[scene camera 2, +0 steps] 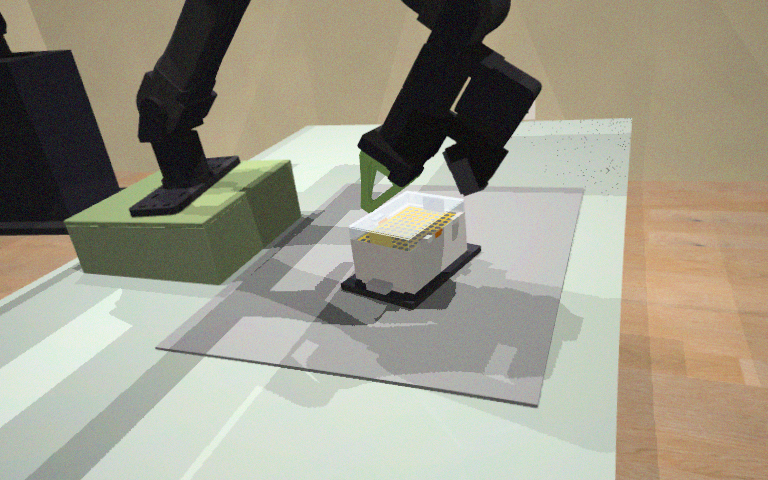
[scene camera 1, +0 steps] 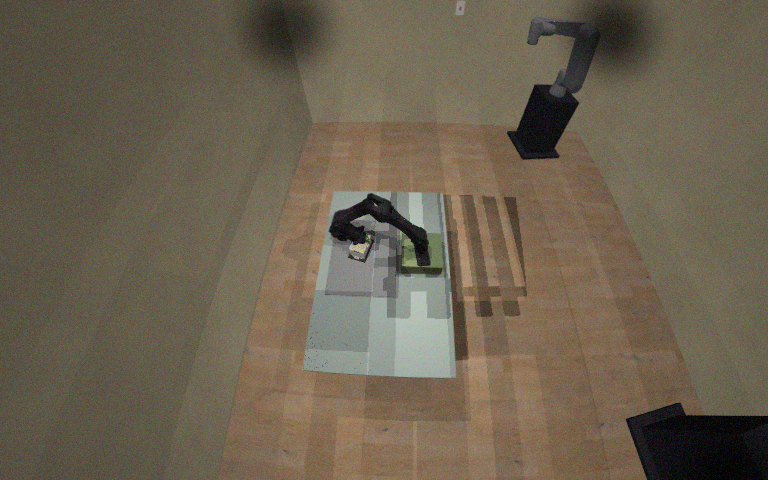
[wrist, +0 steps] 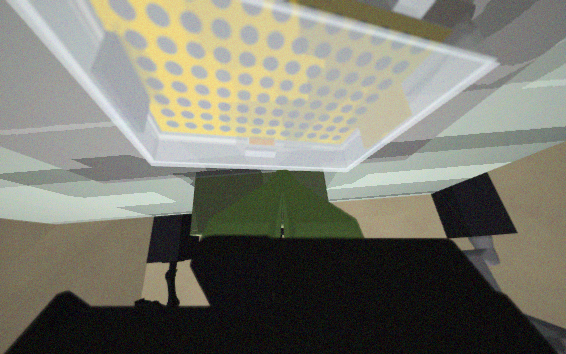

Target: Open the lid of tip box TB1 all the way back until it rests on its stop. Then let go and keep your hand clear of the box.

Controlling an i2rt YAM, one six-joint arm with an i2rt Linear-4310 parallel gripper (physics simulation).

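Frame: origin at the arm's base, x back, y right, z up, level; millimetres.
Seen in the pictures: gripper, between the fingertips: (scene camera 2: 365, 210) (scene camera 1: 369, 242) (wrist: 282, 177); arm's base, origin of its link: (scene camera 2: 191, 186) (scene camera 1: 421, 249).
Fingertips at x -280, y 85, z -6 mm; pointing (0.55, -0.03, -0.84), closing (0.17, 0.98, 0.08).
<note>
Offsets run from my fingertips to a thing's top centre. "spot": to the spot under its first point. Level surfaces: height alone.
Tip box TB1 {dx -53, dy +7, dz -1 mm} (scene camera 1: 359, 250) (scene camera 2: 380, 267) is a white box with a yellow perforated tip rack inside, standing on a black base {spot: dx -99, dy +33, dz -75 mm} (scene camera 2: 447, 277). Its clear lid {spot: dx -55, dy +31, dz -1 mm} (scene camera 2: 405, 220) (wrist: 240, 164) lies level over the box, closed. In the wrist view the rack's holes show through the lid, with a small orange mark at the near-gripper side. My gripper (scene camera 2: 369, 210) (wrist: 282, 177) is shut and empty, its green fingertips together, at the long lid edge facing the green block. The tips are near lid height; whether they touch the lid cannot be told.
The base stands on a grey mat {dz -79 mm} (scene camera 1: 351, 283) (scene camera 2: 509, 339) on the pale table {dz -81 mm} (scene camera 1: 419, 350) (scene camera 2: 396, 441). My arm is mounted on a green block (scene camera 1: 422, 270) (scene camera 2: 152, 254) beside the mat. Another arm on a black pedestal (scene camera 1: 546, 121) stands on the floor behind.
</note>
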